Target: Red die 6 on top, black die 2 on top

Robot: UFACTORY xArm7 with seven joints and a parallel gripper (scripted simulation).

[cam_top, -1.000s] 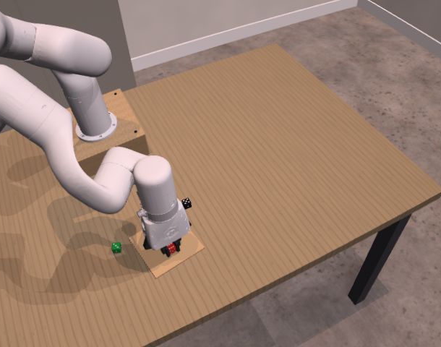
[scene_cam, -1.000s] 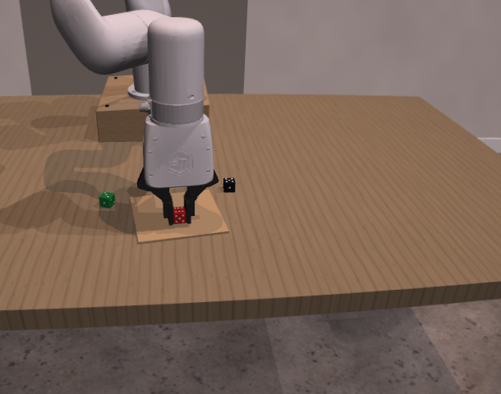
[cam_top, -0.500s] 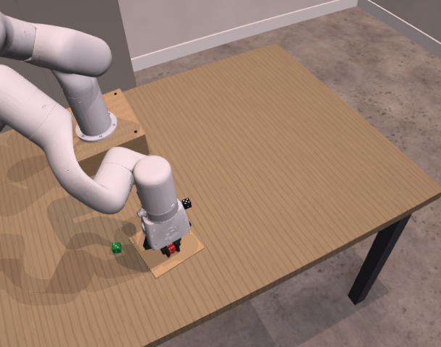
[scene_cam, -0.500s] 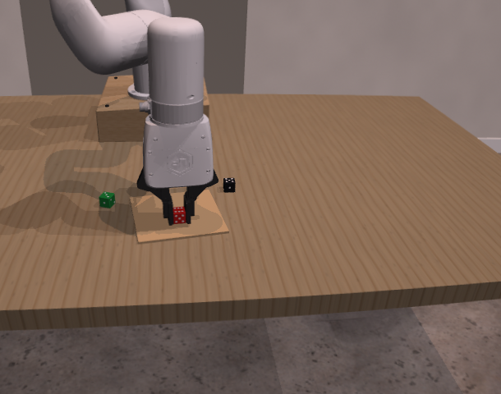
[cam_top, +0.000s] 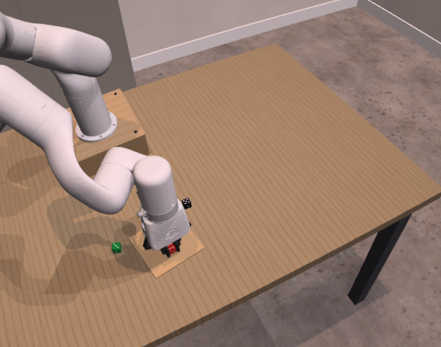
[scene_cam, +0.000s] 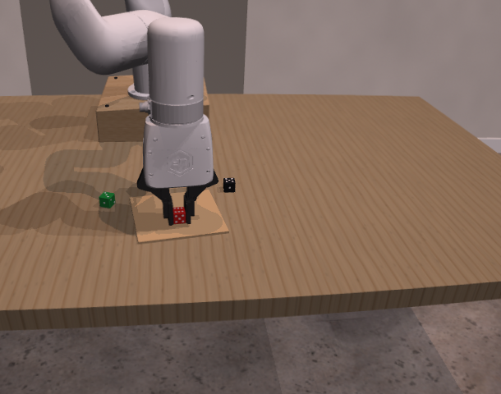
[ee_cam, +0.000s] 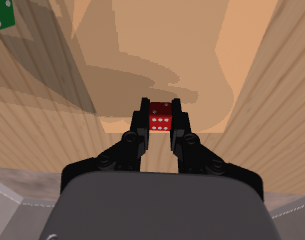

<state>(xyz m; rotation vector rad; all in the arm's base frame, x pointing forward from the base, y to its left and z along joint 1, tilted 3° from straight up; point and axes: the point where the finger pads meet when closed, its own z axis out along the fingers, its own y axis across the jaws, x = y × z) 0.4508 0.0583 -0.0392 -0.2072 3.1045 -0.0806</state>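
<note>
Right now my hand is 10 mm above the red die. Round my hand: tan mat (30 mm below, 30 mm behind); then green die (120 mm to the right, 70 mm behind, 20 mm below); then black die (120 mm behind, 90 mm to the left, 20 mm below).
</note>
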